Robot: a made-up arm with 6 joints. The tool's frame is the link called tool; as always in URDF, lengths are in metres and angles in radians. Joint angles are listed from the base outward.
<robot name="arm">
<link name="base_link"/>
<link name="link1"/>
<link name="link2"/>
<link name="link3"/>
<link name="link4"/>
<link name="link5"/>
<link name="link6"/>
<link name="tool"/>
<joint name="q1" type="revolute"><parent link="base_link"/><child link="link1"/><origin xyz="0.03 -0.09 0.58"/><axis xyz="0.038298 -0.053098 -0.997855"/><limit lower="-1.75" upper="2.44"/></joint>
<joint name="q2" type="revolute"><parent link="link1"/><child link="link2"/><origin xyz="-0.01 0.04 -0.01"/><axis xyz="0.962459 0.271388 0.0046"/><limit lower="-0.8" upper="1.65"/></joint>
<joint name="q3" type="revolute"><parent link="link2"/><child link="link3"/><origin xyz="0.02 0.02 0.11"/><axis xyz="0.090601 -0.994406 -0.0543"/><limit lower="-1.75" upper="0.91"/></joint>
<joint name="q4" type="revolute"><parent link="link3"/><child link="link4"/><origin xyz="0.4 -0.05 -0.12"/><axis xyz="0 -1 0"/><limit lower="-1.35" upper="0.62"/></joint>
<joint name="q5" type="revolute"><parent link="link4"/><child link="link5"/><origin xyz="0.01 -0.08 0.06"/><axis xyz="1 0 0"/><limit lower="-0.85" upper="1.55"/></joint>
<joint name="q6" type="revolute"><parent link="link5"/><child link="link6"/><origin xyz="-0.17 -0.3 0.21"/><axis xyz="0 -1 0"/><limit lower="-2.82" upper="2.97"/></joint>
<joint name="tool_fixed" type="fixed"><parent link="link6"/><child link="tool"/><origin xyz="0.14 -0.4 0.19"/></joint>
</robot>
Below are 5 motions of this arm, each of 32 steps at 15 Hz.
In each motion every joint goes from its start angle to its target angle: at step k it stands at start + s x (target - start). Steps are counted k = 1, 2, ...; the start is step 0. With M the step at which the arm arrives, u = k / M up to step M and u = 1 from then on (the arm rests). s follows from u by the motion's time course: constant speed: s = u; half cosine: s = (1 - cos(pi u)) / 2; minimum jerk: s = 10 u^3 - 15 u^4 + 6 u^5.
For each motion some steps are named. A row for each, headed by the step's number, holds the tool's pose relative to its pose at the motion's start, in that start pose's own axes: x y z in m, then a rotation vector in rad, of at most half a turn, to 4 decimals.
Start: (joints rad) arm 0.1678 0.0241 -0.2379 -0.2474 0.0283 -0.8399
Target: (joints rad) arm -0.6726 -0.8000 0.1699 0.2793 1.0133 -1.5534
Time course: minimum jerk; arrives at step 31
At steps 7, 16, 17, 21, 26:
7: -0.0172 0.0294 0.0159 -0.0317 -0.0302 0.0186
16: -0.0151 0.3044 0.1877 -0.4168 -0.1605 0.2628
17: -0.0094 0.3619 0.2164 -0.4958 -0.1659 0.3041
21: 0.0024 0.6201 0.3004 -0.8320 -0.1542 0.4449
26: -0.0052 0.8602 0.3162 -1.1334 -0.1144 0.5254

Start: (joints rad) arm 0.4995 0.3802 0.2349 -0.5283 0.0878 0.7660
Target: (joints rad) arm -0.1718 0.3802 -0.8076 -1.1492 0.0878 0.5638
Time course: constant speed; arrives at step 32
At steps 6, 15, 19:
6: 0.1860 0.0832 -0.2055 -0.0214 0.4075 0.1038
15: 0.3106 0.2481 -0.5767 -0.1309 1.0057 0.2668
19: 0.3004 0.3201 -0.7445 -0.2121 1.2639 0.3376

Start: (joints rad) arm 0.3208 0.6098 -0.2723 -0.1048 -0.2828 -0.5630
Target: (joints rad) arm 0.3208 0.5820 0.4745 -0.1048 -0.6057 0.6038
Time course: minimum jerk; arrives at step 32
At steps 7, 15, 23, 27, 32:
7: -0.0618 -0.0013 0.0265 -0.0082 -0.1373 -0.0265
15: -0.4008 0.0238 0.0618 -0.0781 -0.8186 -0.1655
23: -0.7473 0.1191 -0.0923 -0.2323 -1.5698 -0.3355
27: -0.8154 0.1536 -0.1593 -0.2895 -1.7592 -0.3818
32: -0.8319 0.1635 -0.1788 -0.3065 -1.8101 -0.3946

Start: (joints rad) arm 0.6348 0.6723 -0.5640 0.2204 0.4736 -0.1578
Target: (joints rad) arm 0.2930 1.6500 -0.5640 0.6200 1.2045 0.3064
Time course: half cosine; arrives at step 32
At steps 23, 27, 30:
23: 0.1024 0.1747 -1.1370 1.2570 -0.0473 0.0727
27: 0.0362 0.2956 -1.2758 1.4466 -0.0413 -0.0096
30: 0.0046 0.3493 -1.3239 1.5205 -0.0382 -0.0494

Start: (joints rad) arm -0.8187 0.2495 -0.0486 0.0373 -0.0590 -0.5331
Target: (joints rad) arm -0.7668 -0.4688 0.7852 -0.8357 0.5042 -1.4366
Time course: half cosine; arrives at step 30
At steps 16, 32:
16: -0.1232 0.0593 0.1234 0.0150 0.4054 -0.0473
32: -0.2632 0.2158 0.1192 0.0156 0.7369 -0.0611

